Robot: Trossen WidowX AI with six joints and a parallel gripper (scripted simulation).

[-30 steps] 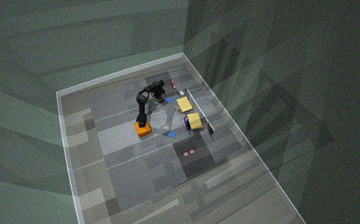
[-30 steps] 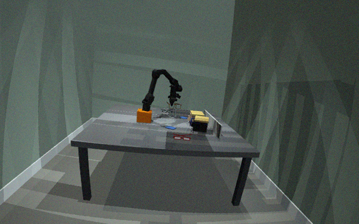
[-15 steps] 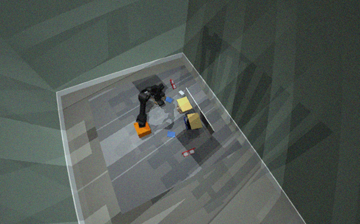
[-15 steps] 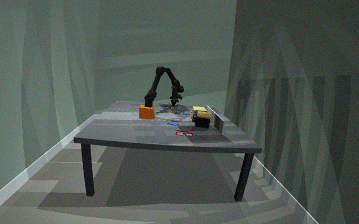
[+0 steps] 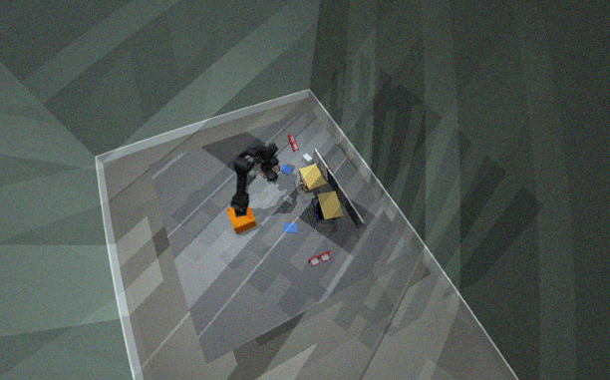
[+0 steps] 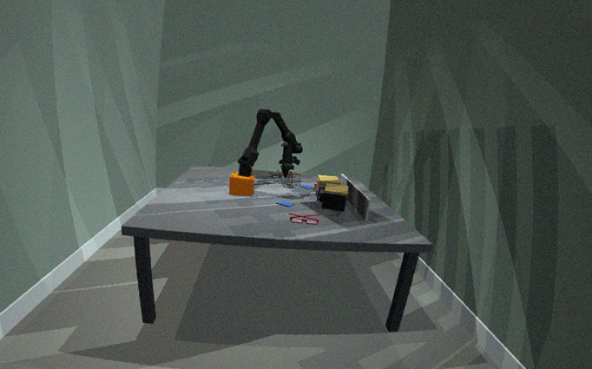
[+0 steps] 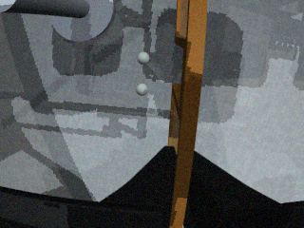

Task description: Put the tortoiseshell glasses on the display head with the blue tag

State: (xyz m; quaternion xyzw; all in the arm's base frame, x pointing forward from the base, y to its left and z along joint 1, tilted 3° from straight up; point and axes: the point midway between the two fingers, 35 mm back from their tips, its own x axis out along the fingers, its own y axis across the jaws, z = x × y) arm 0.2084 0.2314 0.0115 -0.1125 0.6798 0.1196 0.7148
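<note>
My gripper tip is now 40 mm short of the thin grey post, 70 mm to the right of it and 30 mm above it. The rest, counted from my gripper tip: white upright panel: 420 mm ahead, 190 mm to the right; display head: 250 mm ahead, 110 mm to the right.
</note>
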